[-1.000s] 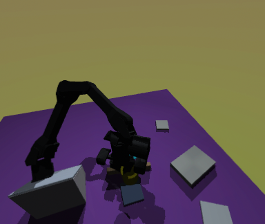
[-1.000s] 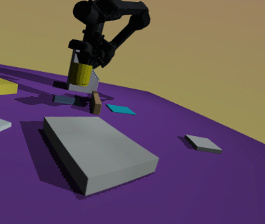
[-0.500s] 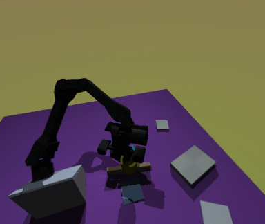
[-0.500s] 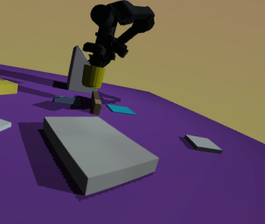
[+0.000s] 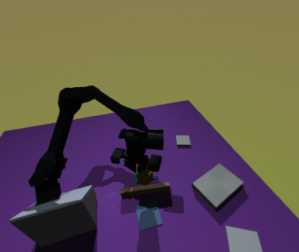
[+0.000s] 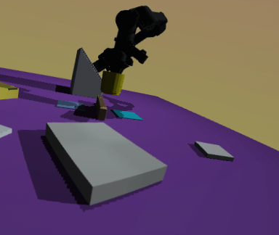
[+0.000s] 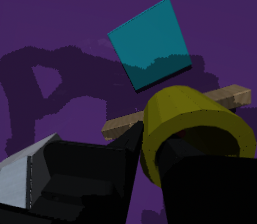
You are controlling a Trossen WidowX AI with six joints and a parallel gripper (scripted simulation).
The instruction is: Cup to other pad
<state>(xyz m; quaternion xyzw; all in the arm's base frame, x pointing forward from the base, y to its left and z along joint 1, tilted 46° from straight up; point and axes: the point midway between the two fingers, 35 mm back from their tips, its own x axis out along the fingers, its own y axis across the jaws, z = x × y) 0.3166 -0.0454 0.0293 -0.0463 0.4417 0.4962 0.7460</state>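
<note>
My gripper tip is 40 mm short of the teal pad, 50 mm to the right of it and 100 mm above it. Also, from my gripper tip: blue-grey pad 10 mm behind, 130 mm to the right, 100 mm below; then brown bar 20 mm ahead, 40 mm to the right, 90 mm below; then yellow cup 20 mm ahead, 20 mm to the right.
</note>
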